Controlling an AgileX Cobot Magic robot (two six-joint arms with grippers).
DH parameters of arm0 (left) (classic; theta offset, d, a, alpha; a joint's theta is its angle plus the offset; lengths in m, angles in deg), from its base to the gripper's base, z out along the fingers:
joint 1: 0 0.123 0 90
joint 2: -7.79 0 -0.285 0
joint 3: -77.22 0 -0.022 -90
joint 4: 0 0.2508 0 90
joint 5: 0 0 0.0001 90
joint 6: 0 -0.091 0 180
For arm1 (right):
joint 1: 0 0.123 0 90
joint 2: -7.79 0 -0.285 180
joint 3: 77.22 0 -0.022 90
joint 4: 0 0.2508 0 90
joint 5: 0 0 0.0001 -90
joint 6: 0 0.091 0 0
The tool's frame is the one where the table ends.
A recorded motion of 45 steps. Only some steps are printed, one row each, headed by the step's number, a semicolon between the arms.
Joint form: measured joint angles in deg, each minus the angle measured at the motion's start. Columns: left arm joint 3, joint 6, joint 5, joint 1, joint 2, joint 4; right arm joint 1, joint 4, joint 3, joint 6, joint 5, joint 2.
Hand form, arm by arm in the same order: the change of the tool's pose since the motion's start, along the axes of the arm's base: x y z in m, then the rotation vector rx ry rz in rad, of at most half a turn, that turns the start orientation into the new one. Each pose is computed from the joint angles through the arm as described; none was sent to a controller.
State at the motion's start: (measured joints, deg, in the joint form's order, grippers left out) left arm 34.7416 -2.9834 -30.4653 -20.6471 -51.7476 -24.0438; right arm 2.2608 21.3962 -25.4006 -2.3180 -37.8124 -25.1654
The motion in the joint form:
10: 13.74 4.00 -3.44 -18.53 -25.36 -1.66; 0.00 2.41 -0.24 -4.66 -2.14 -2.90
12: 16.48 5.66 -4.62 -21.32 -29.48 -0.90; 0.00 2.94 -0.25 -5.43 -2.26 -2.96
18: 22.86 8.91 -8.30 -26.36 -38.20 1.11; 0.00 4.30 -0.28 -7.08 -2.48 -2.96
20: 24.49 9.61 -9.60 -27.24 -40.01 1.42; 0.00 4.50 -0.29 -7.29 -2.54 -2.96
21: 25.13 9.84 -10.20 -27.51 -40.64 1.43; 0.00 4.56 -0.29 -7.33 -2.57 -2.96
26: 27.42 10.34 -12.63 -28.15 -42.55 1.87; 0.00 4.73 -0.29 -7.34 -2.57 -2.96
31: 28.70 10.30 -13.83 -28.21 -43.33 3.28; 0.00 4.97 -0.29 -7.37 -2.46 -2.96
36: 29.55 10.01 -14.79 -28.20 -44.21 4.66; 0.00 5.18 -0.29 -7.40 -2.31 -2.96
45: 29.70 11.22 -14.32 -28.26 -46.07 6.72; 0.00 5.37 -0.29 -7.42 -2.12 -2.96
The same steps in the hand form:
10: 0.0352 -0.1051 -0.0261 0.0656 0.2780 -0.2861; 0.0056 0.0035 -0.0047 -0.0278 0.0602 0.0599
12: 0.0372 -0.1243 -0.0330 0.0916 0.3230 -0.3226; 0.0056 0.0040 -0.0047 -0.0295 0.0593 0.0685
18: 0.0397 -0.1632 -0.0499 0.1643 0.4172 -0.3933; 0.0053 0.0054 -0.0042 -0.0291 0.0542 0.0870
20: 0.0400 -0.1712 -0.0529 0.1800 0.4408 -0.4066; 0.0052 0.0056 -0.0041 -0.0286 0.0539 0.0896
21: 0.0401 -0.1740 -0.0537 0.1846 0.4509 -0.4111; 0.0052 0.0057 -0.0041 -0.0281 0.0541 0.0903
26: 0.0413 -0.1818 -0.0551 0.2071 0.4798 -0.4296; 0.0052 0.0058 -0.0040 -0.0253 0.0540 0.0906
31: 0.0440 -0.1839 -0.0547 0.2331 0.4756 -0.4432; 0.0053 0.0060 -0.0038 -0.0215 0.0522 0.0903
36: 0.0465 -0.1850 -0.0567 0.2633 0.4738 -0.4566; 0.0054 0.0061 -0.0036 -0.0182 0.0497 0.0897
45: 0.0506 -0.1866 -0.0673 0.2990 0.4809 -0.4437; 0.0056 0.0062 -0.0032 -0.0151 0.0466 0.0886

